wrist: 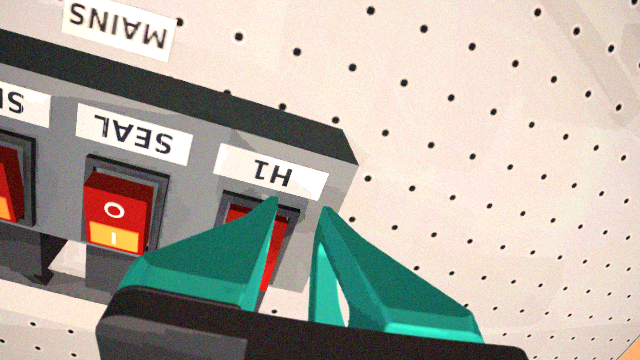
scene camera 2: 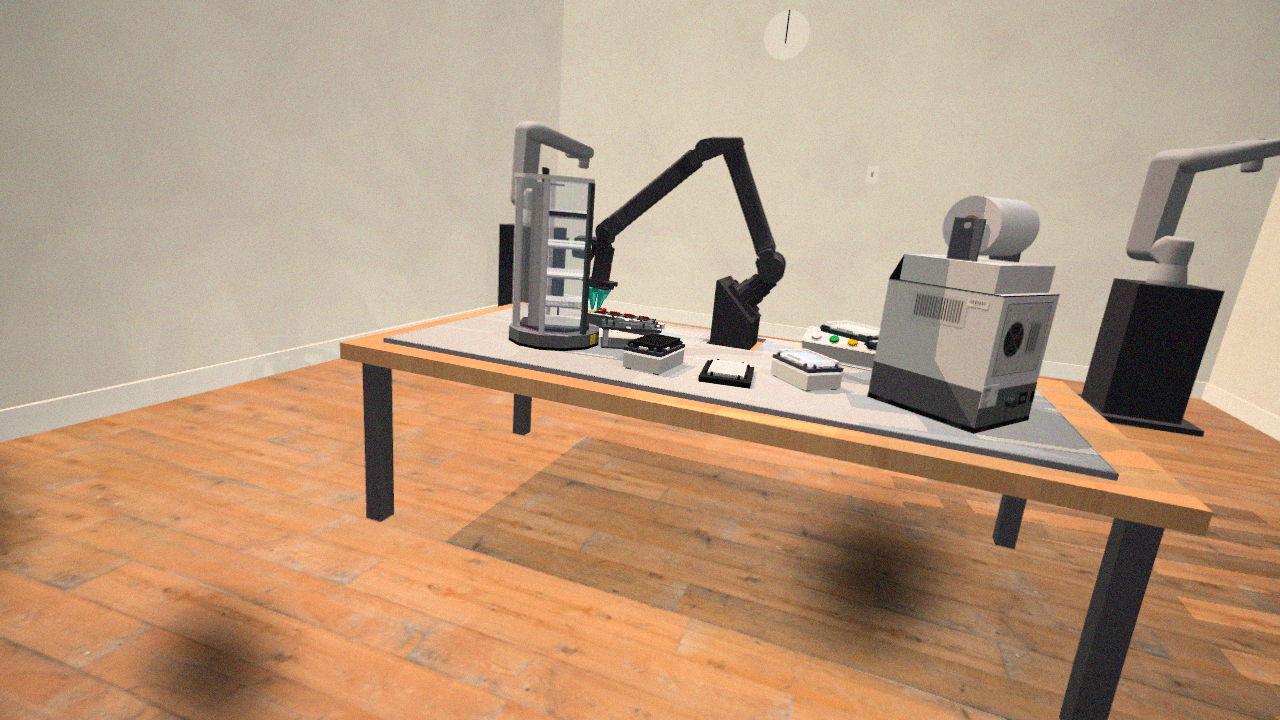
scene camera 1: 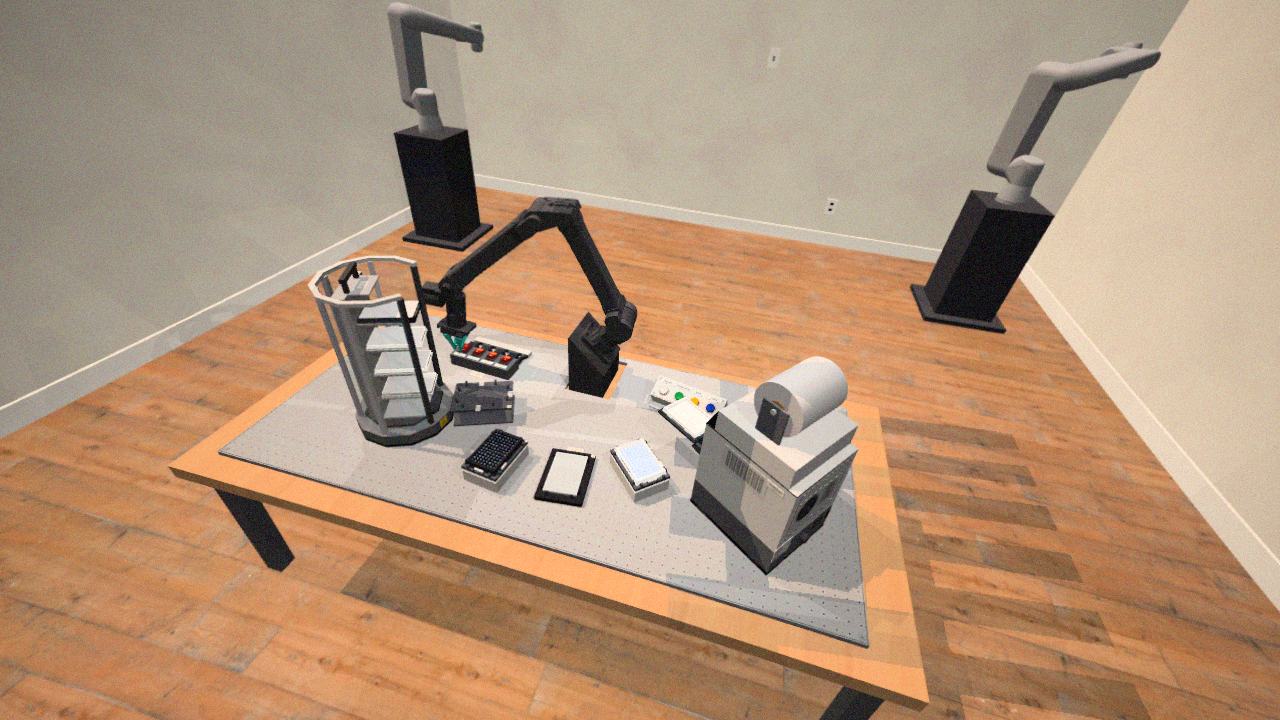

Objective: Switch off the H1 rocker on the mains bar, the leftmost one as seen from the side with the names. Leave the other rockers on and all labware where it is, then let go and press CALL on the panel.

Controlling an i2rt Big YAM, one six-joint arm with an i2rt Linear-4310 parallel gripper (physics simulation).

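Places are measured from the arm's base along level axes (x ahead, y left, z up), in millimetres.
Where they show: gripper, fingertip midpoint: (wrist: 297, 216) (scene camera 2: 594, 310) (scene camera 1: 458, 349); arm's base at its link origin: (scene camera 2: 741, 299) (scene camera 1: 597, 344).
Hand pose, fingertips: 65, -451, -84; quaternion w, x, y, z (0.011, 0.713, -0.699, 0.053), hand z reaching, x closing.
Observation:
Things, the pixels of their top centre, and the offset from my fingertips, as dx, dy, dz. "spot": a spot on its surface instead.
- mains bar at a spot on its surface: (wrist: 197, 192) spot: -2, +37, -8
- H1 rocker at its top centre: (wrist: 247, 259) -19, +15, +5
- SEAL rocker at its top centre: (wrist: 111, 226) -14, +65, +5
- panel at its top centre: (scene camera 2: 846, 333) (scene camera 1: 690, 390) +5, +764, +36
- round plate tower at a spot on its surface: (scene camera 2: 553, 339) (scene camera 1: 398, 438) spot: +382, +45, -18
- dark grey block at its top centre: (scene camera 2: 631, 318) (scene camera 1: 482, 391) +189, +189, +28
- boxy machine with a roll, top centre: (scene camera 1: 802, 369) (scene camera 2: 990, 197) +325, +990, +408
The mains bar (scene camera 1: 474, 362) (scene camera 2: 626, 325) (wrist: 197, 192) stands at the table's back left. In the wrist view, the H1 rocker (wrist: 278, 241) is red and partly hidden behind the left finger; its markings are covered, so its position is unclear. The SEAL rocker (wrist: 117, 210) shows O above a lit I. My gripper (scene camera 1: 459, 346) (scene camera 2: 597, 308) (wrist: 297, 216) points down at the H1 end, nearly shut with a narrow empty gap. One fingertip overlaps the H1 rocker, the other the bar's end; contact is unclear. The panel (scene camera 1: 670, 385) (scene camera 2: 825, 346) has coloured buttons; its names are unreadable.
A round plate tower (scene camera 1: 402, 432) (scene camera 2: 553, 339) stands close beside the arm's wrist. A dark grey block (scene camera 1: 483, 404) is before the bar. Plate holders (scene camera 1: 494, 479) (scene camera 1: 640, 488) stand nearer the front. A boxy machine with a roll (scene camera 1: 760, 483) (scene camera 2: 939, 335) is at the right.

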